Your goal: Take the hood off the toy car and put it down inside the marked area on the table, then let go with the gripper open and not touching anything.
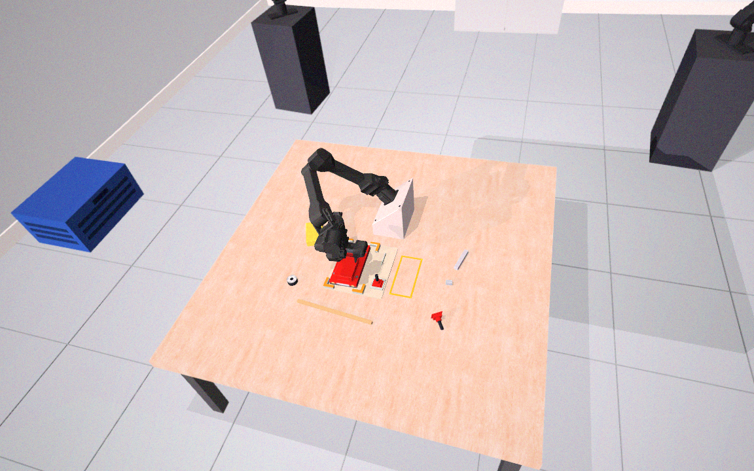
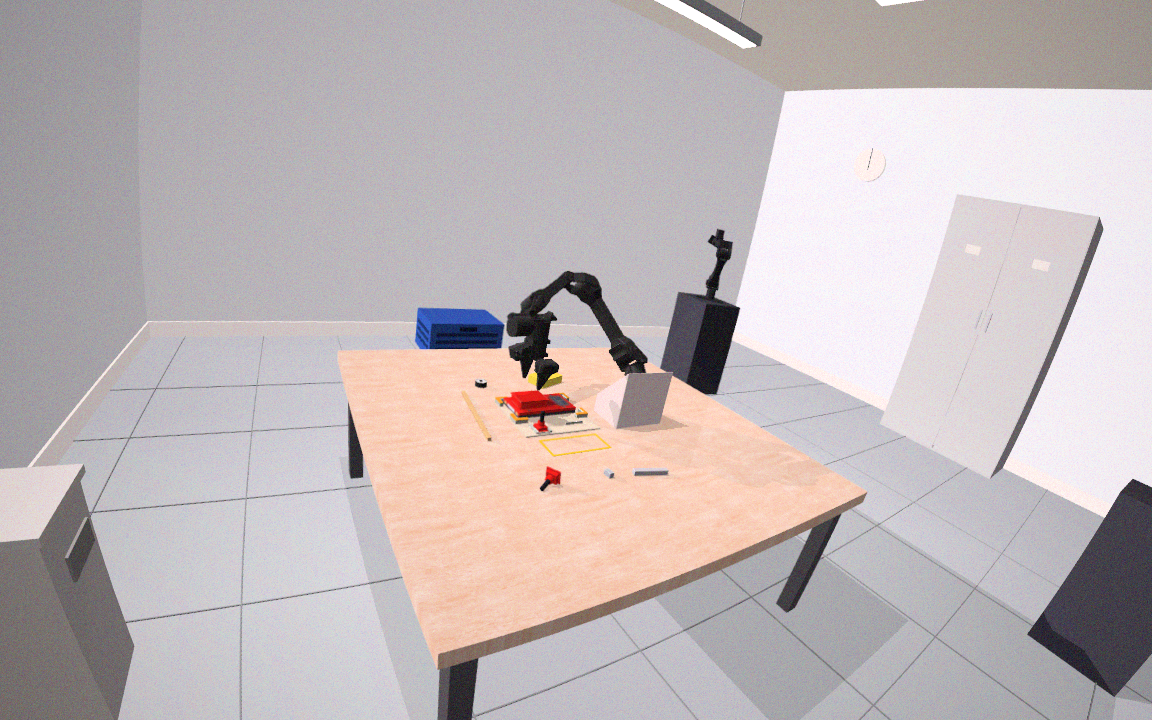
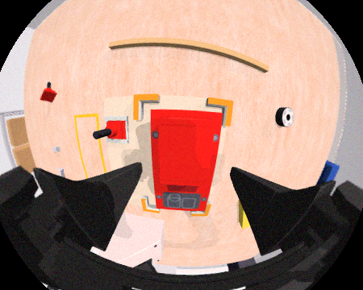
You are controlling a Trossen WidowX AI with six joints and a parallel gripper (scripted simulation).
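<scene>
The red hood is 5 cm below my gripper tip. From my gripper tip the other things lie so: black wheel 19 cm to the right, 10 cm ahead, 8 cm below; then wooden stick 17 cm ahead, 8 cm below, 3 cm to the left; then yellow block 22 cm to the right, 14 cm behind, 7 cm below.
</scene>
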